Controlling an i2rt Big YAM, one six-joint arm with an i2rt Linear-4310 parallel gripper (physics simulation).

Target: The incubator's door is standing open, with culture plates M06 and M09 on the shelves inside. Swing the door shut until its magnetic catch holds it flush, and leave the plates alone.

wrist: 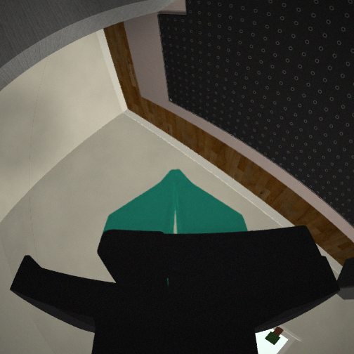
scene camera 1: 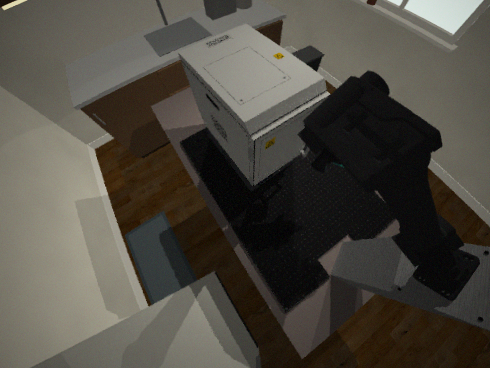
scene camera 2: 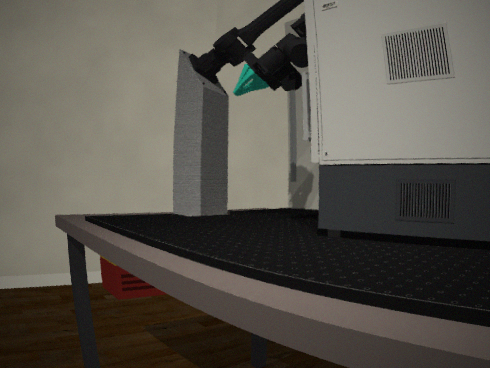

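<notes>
The white incubator stands at the back of the black perforated board. Its door lies across the front, roughly parallel to it. A thin line shows along the top seam in scene camera 1; whether the catch holds it fully flush cannot be told. The arm partly covers the door's far side. Plates M06 and M09 do not show. My gripper is shut and empty, its teal fingers together. It hangs in front of the door, pointing away from the incubator, apart from it in scene camera 2.
The black board covers much of the table. The arm's grey pedestal stands near the table's end. A counter is behind the incubator. A red box shows beneath the table.
</notes>
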